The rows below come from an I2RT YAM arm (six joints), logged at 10 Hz.
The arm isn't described. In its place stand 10 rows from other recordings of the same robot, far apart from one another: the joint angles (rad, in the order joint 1, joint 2, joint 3, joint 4, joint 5, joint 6), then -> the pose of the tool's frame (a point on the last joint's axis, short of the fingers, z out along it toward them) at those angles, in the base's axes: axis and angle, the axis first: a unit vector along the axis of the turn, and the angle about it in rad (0 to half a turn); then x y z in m.
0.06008 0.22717 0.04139 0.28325 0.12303 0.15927 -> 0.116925 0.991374 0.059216 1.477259 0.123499 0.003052 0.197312
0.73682 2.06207 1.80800 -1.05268 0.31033 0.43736 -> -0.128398 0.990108 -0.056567 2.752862 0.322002 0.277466 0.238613
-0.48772 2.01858 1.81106 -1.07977 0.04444 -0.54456 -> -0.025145 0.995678 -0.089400 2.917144 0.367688 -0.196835 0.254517
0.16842 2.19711 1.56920 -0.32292 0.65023 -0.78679 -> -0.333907 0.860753 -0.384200 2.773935 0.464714 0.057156 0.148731
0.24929 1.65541 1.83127 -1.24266 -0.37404 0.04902 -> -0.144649 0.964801 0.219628 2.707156 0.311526 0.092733 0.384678
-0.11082 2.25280 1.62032 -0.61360 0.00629 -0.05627 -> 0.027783 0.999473 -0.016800 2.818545 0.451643 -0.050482 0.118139
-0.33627 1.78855 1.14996 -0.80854 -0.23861 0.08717 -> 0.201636 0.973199 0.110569 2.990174 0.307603 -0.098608 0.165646
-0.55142 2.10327 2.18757 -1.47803 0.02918 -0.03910 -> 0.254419 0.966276 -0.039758 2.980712 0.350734 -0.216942 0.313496
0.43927 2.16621 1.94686 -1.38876 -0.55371 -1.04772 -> -0.648583 0.712900 0.266670 3.012018 0.368870 0.194012 0.233115
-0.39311 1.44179 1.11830 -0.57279 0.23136 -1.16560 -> -0.321739 0.893814 -0.312379 2.825746 0.278845 -0.124473 0.269458
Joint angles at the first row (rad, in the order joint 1, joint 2, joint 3, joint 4, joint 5, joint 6):
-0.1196 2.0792 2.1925 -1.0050 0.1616 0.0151
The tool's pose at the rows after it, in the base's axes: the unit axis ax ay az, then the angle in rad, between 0 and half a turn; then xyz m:
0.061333 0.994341 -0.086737 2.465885 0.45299 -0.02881 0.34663
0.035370 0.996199 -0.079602 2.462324 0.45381 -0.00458 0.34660
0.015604 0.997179 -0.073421 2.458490 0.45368 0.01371 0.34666
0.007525 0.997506 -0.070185 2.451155 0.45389 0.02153 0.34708
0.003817 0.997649 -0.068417 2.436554 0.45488 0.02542 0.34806
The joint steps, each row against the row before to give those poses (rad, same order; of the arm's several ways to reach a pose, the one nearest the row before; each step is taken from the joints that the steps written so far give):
0.0687 0.0000 0.0000 0.0019 -0.0004 0.0000
0.0537 0.0001 0.0001 -0.0008 0.0045 0.0000
0.0405 -0.0001 -0.0001 0.0008 0.0020 0.0000
0.0172 0.0000 0.0000 0.0061 0.0000 0.0004
0.0084 0.0000 0.0000 0.0141 0.0000 -0.0004

